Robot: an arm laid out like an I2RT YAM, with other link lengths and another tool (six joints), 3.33 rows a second.
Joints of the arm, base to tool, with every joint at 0 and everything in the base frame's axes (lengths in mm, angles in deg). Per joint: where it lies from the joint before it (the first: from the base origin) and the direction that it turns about. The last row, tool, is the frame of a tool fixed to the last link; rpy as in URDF.
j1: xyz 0 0 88.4 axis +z
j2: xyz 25 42.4 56.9 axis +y
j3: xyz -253.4 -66 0 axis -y
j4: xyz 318.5 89.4 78 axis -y
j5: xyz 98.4 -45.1 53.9 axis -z
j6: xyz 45.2 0 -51.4 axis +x
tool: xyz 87 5 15 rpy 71.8 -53.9 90
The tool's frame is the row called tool.
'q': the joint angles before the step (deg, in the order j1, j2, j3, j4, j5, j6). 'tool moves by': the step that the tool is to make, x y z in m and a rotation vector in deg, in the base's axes. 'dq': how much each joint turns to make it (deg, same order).
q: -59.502 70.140 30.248 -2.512 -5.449 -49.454
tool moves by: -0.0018 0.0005 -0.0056 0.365 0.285 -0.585
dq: -0.035 0.480 -0.484 0.534 0.446 0.329
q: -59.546 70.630 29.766 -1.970 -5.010 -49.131
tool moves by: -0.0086 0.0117 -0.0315 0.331 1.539 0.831
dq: -0.231 1.430 -4.556 4.786 0.027 -1.579
